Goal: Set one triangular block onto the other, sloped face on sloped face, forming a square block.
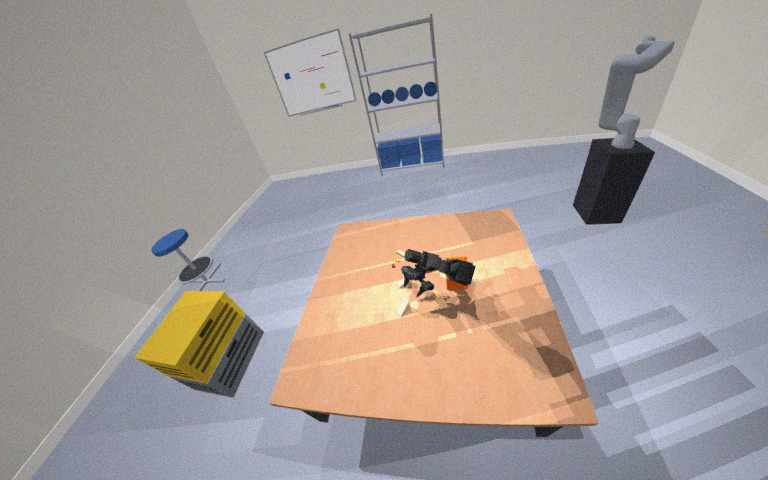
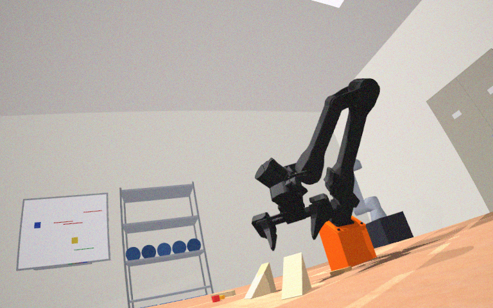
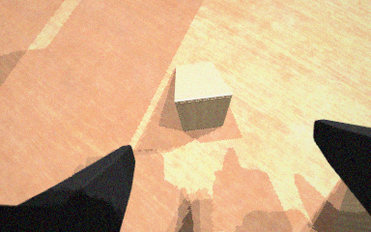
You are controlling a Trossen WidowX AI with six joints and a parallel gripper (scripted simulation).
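The pale block is 70 mm below my gripper tip, 40 mm to the left of it and 30 mm ahead of it. From my gripper tip the other things lie so: thin tan slab (120 mm behind, 90 mm below, 40 mm to the right); flat red piece (210 mm to the right, 80 mm below, 70 mm behind); small red cube (250 mm to the right, 140 mm ahead, 80 mm below).
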